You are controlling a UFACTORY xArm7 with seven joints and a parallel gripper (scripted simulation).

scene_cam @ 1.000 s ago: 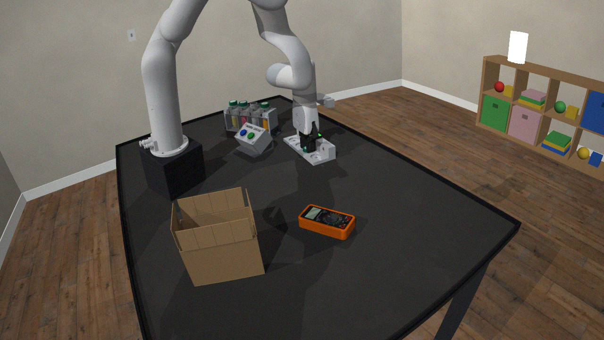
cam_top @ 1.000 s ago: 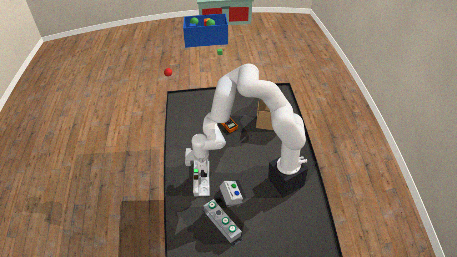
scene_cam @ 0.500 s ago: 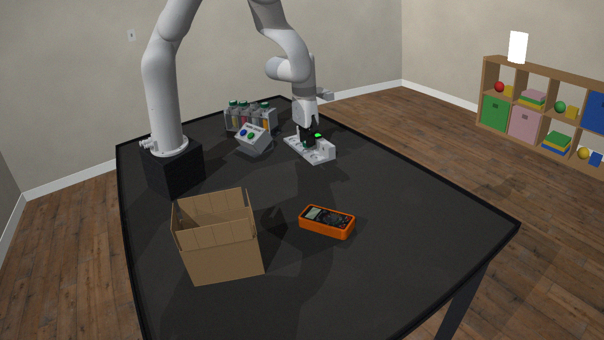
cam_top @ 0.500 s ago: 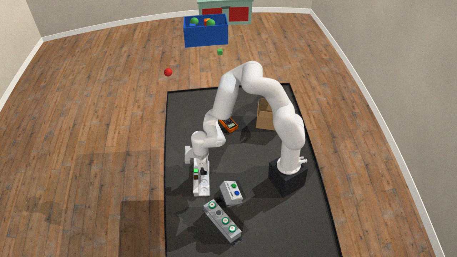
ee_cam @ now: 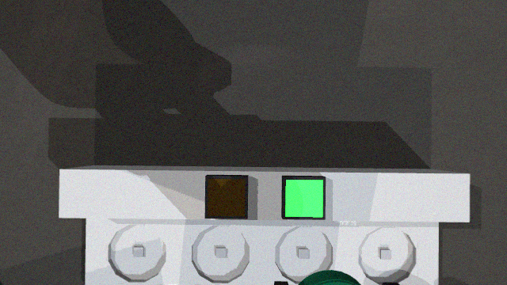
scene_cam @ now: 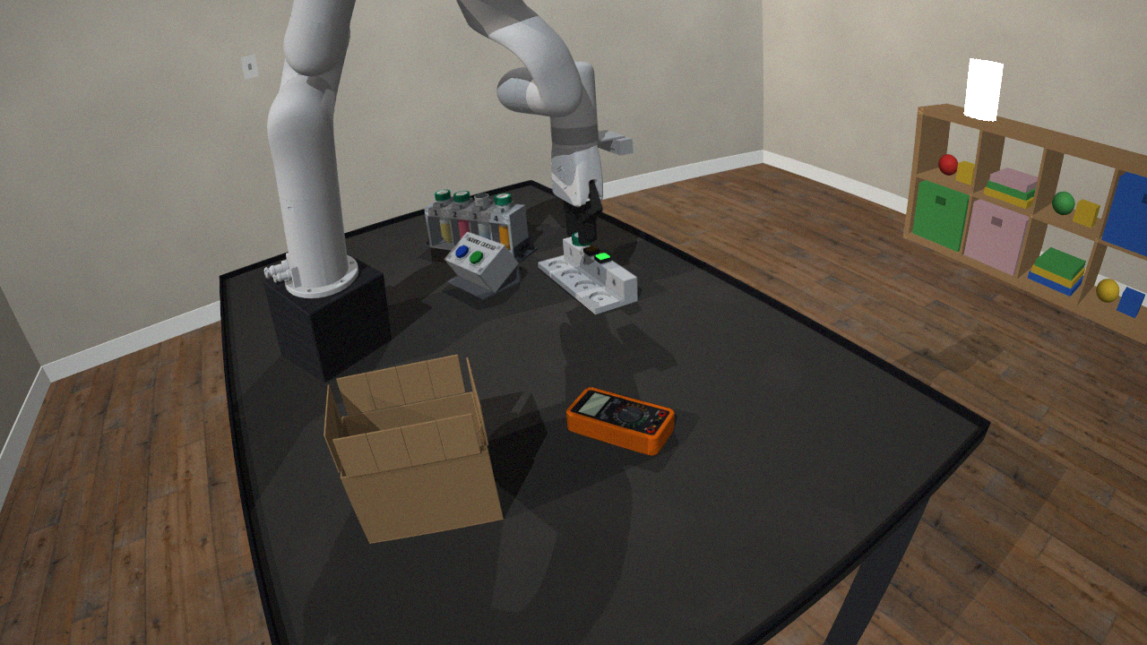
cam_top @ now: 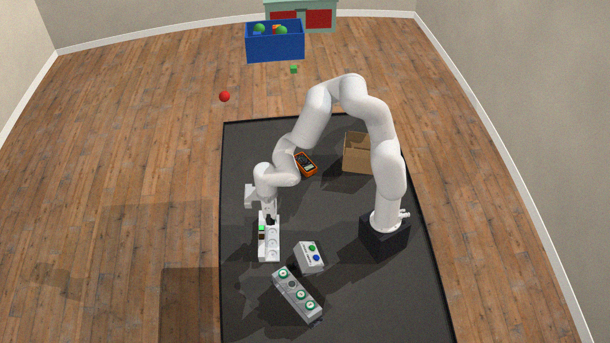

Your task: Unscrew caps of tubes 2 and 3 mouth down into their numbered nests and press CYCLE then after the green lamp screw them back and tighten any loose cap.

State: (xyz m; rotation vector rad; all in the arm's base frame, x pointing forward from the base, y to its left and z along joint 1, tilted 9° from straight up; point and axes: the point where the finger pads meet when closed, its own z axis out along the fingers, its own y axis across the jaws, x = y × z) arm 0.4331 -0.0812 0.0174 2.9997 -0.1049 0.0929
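Right now my hand is 25 cm to the right of the cap and 3 cm past it. The rest, counted from my hand: blue key 17 cm to the left, 16 cm behind, 5 cm below; green key 15 cm behind, 12 cm to the left, 5 cm below; key housing 15 cm to the left, 13 cm behind, 7 cm below.
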